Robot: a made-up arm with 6 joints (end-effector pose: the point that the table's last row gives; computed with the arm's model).
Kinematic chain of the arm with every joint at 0, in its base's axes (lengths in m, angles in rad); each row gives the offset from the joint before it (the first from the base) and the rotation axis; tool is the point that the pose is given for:
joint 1: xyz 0 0 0.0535 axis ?
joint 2: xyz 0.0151 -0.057 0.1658 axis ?
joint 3: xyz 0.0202 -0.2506 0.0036 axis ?
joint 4: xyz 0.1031 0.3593 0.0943 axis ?
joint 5: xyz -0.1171 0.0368 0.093 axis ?
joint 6: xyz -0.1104 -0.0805 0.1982 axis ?
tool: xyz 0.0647 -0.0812 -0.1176
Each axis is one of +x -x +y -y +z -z.
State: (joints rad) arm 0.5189 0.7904 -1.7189 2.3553 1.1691 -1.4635
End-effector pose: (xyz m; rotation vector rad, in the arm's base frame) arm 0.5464 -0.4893 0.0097 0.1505 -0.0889 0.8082
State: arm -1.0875 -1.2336 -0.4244 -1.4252 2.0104 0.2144
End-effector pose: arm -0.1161 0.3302 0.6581 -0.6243 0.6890 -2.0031
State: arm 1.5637 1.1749 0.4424 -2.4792 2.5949 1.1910
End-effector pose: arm 0.0982 0.1597 -0.1252 2.9042 -0.6335 -0.3285
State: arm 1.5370 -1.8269 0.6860 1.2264 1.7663 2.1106
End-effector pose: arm -0.1301 0.0808 -0.0592 0.8958 1.3019 -0.3702
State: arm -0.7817 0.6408 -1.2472 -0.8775 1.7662 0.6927
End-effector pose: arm 0.1135 -0.7118 0.6071 -0.0661 0.9360 -0.4700
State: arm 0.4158 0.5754 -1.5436 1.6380 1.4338 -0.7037
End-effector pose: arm 0.3833 -0.5537 0.2819 0.1413 -0.3387 0.5363
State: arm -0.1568 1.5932 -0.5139 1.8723 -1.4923 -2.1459
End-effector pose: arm 0.0373 -0.2779 -0.1877 -0.7657 -0.4327 -2.1692
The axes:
joint 1: +z
joint 2: +y
joint 3: -x
joint 4: +z
joint 5: -x
joint 6: -y

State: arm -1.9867 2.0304 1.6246 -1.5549 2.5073 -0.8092
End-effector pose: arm 0.1783 0.6890 0.2087 1.8936 -1.5139 -0.5339
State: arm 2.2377 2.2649 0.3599 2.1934 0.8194 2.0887
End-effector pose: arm -0.1887 0.2280 -0.1305 1.3121 1.7400 0.5783
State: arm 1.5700 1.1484 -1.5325 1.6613 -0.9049 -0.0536
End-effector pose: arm 0.4079 0.3133 0.0663 2.0914 1.8446 1.2835
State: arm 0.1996 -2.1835 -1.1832 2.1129 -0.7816 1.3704
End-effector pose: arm -0.5009 -0.4896 0.2661 -0.1615 0.5963 -2.4146
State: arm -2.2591 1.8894 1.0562 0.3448 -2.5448 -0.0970
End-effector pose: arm 0.1281 0.2664 0.4078 -2.0297 0.1303 1.1832
